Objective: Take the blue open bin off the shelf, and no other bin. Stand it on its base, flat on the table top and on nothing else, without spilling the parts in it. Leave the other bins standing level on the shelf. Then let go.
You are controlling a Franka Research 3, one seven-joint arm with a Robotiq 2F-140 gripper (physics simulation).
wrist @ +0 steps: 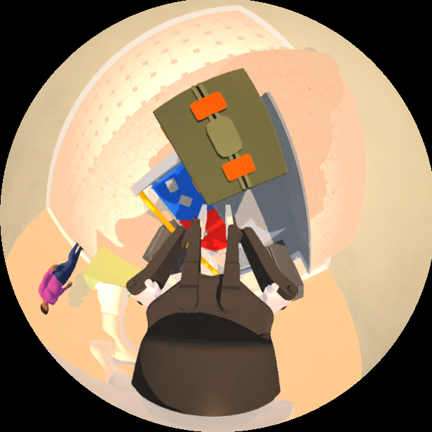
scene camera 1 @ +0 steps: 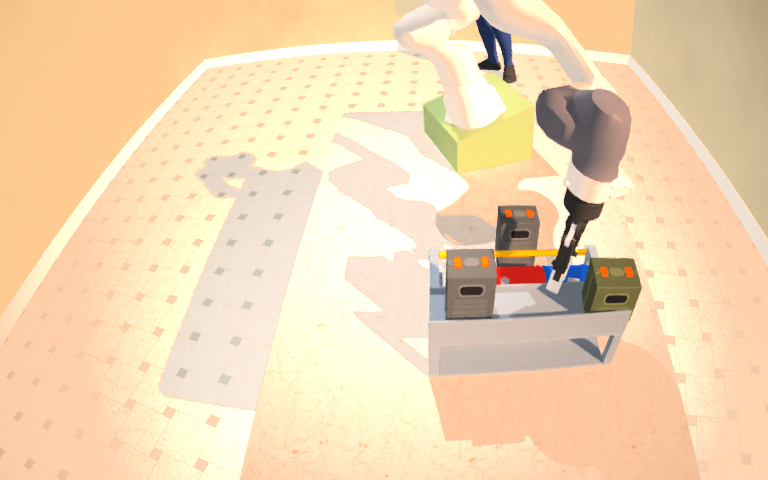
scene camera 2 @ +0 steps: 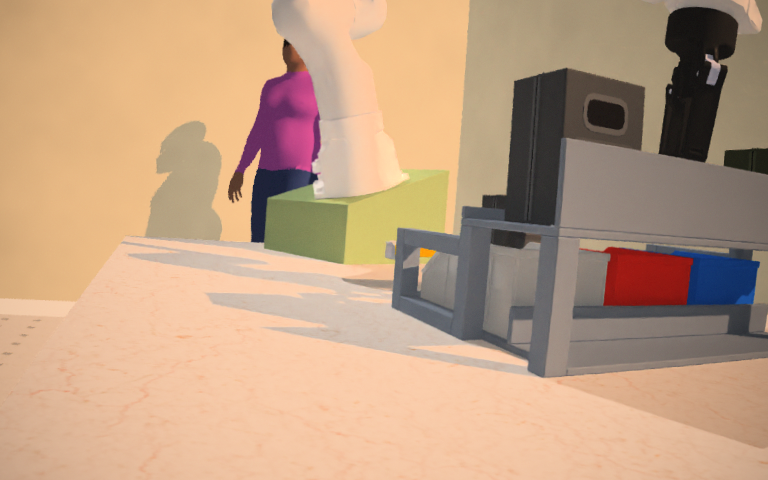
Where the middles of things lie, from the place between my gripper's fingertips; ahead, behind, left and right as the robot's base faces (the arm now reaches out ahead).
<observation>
My hand is 6 cm short of the olive case (scene camera 1: 612,284), 10 cm to the right of it and 4 cm below it. Also, from my hand: blue open bin (scene camera 2: 714,280) 4 cm behind, 5 cm to the left, 6 cm below; then red bin (scene camera 2: 634,278) 3 cm behind, 7 cm to the right, 6 cm below; then light grey bin (scene camera 2: 512,273) 3 cm behind, 18 cm to the right, 6 cm below.
</observation>
